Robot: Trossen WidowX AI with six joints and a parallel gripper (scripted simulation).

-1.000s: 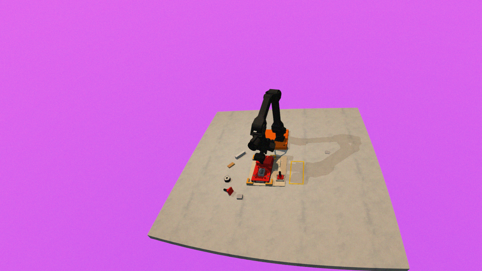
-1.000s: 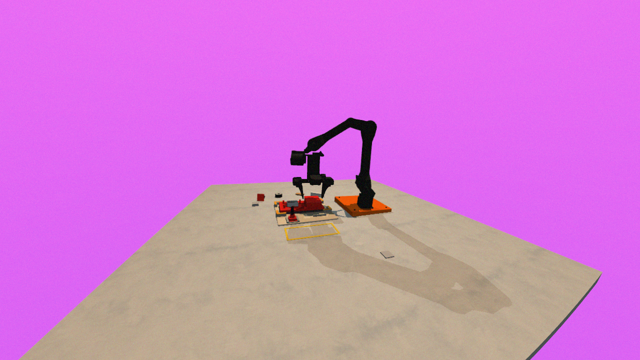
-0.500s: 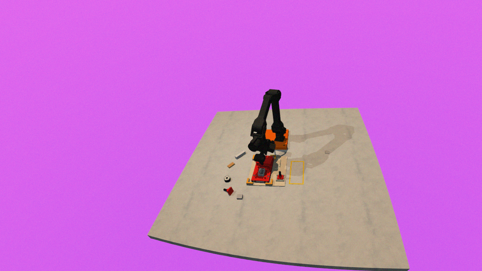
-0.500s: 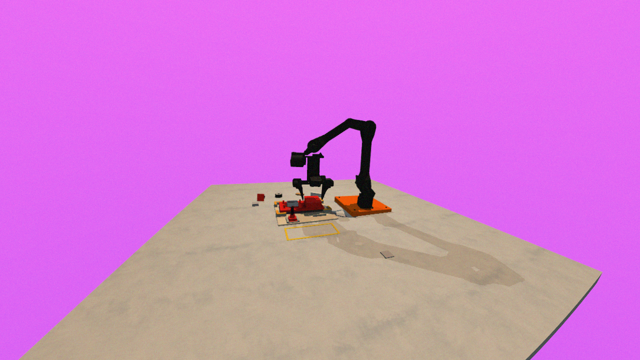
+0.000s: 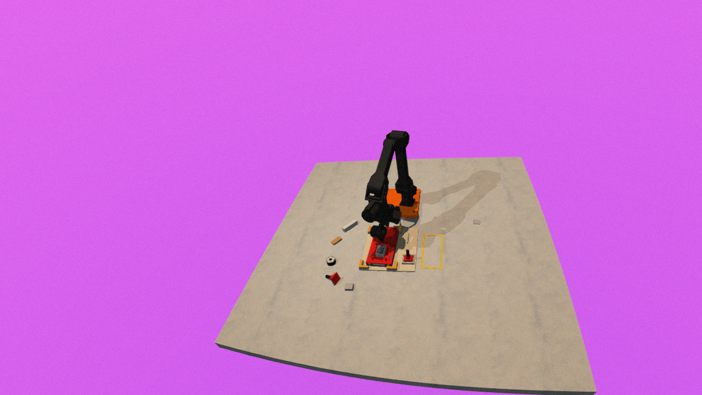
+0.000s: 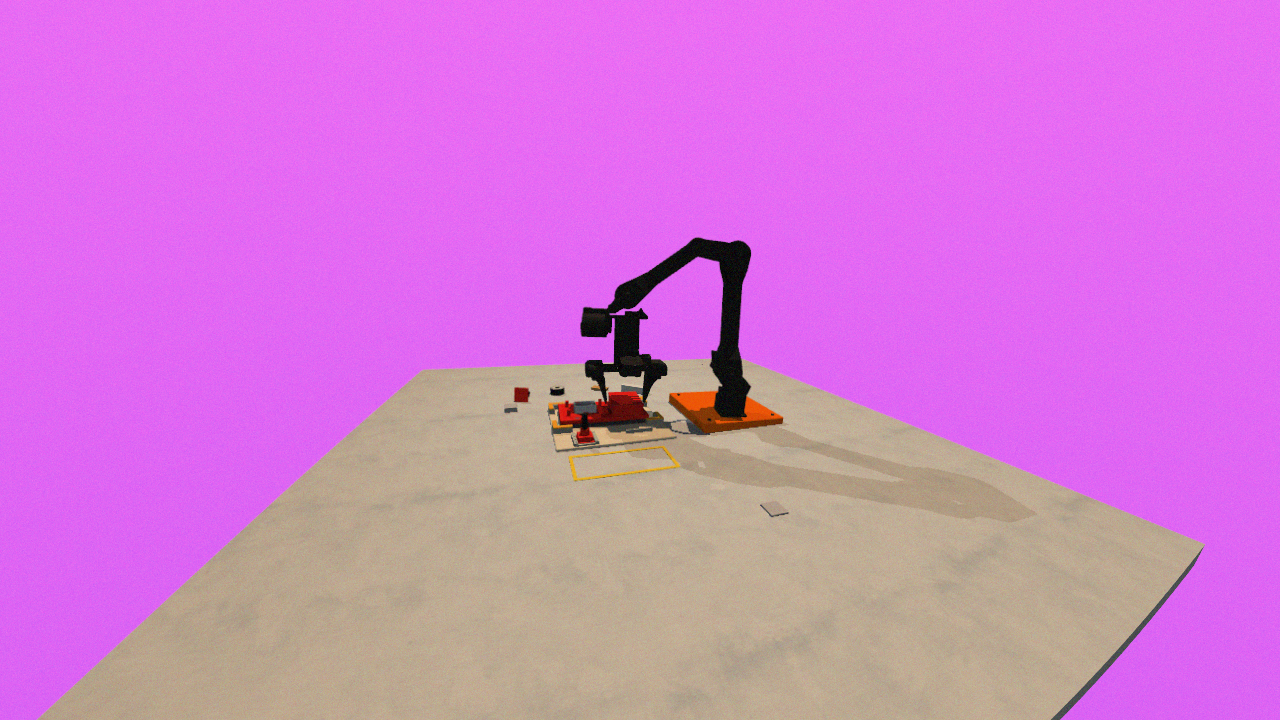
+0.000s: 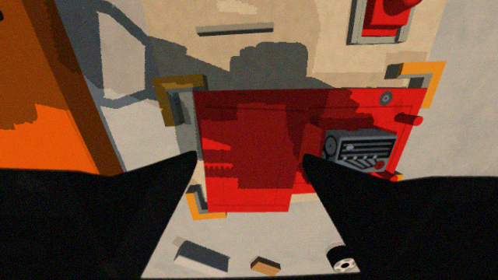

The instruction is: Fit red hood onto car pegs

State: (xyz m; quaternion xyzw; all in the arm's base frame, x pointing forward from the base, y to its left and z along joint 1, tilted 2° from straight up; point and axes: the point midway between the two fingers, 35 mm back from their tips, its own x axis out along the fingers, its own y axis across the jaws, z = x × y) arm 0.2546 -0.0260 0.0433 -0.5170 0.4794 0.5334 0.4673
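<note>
Now: gripper tip 9 cm short of the grey engine block, 2 cm to the right of it and 1 cm above it. From my gripper tip the other things lie so: jig: 5 cm ahead, 3 cm below, 2 cm to the left; then red hood: right at my gripper tip; then black wheel: 18 cm to the right, 18 cm ahead, 3 cm below.
</note>
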